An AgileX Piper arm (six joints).
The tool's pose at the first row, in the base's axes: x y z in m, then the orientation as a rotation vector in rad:
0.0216 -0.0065 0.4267 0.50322 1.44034 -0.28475
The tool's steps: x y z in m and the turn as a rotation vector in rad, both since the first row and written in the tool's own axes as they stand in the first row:
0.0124 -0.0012 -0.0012 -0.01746 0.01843 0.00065
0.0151 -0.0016 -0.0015 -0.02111 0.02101 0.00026
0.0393 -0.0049 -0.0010 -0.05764 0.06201 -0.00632
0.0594 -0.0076 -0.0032 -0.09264 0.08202 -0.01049
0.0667 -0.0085 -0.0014 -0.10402 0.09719 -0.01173
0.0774 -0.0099 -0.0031 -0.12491 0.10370 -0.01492
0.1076 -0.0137 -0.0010 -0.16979 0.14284 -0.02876
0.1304 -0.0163 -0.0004 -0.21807 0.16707 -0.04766
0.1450 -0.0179 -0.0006 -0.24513 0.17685 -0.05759
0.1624 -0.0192 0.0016 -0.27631 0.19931 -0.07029
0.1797 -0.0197 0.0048 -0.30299 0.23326 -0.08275
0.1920 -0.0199 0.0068 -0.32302 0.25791 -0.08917
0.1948 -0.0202 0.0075 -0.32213 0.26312 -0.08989
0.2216 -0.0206 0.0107 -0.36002 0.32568 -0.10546
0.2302 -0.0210 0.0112 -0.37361 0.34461 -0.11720
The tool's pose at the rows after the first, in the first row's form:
0.0215 -0.0056 0.4142 0.49323 1.45938 -0.26742
0.0214 -0.0055 0.4115 0.49050 1.46226 -0.26448
0.0232 -0.0058 0.3871 0.46410 1.50636 -0.23371
0.0224 -0.0049 0.3668 0.43622 1.52891 -0.20664
0.0244 -0.0057 0.3595 0.42884 1.54450 -0.19570
0.0236 -0.0049 0.3487 0.41052 1.55265 -0.18126
0.0273 -0.0058 0.3184 0.37050 1.59597 -0.14971
0.0293 -0.0058 0.2955 0.32085 1.62570 -0.12298
0.0302 -0.0055 0.2809 0.29269 1.63816 -0.10833
0.0336 -0.0057 0.2636 0.26101 1.66333 -0.08955
0.0382 -0.0058 0.2466 0.23481 1.69916 -0.07085
0.0414 -0.0056 0.2346 0.21695 1.72424 -0.05453
0.0422 -0.0059 0.2318 0.21795 1.72946 -0.05441
0.0481 -0.0048 0.2055 0.18336 1.79263 -0.02160
0.0493 -0.0044 0.1970 0.16564 1.81345 -0.01560

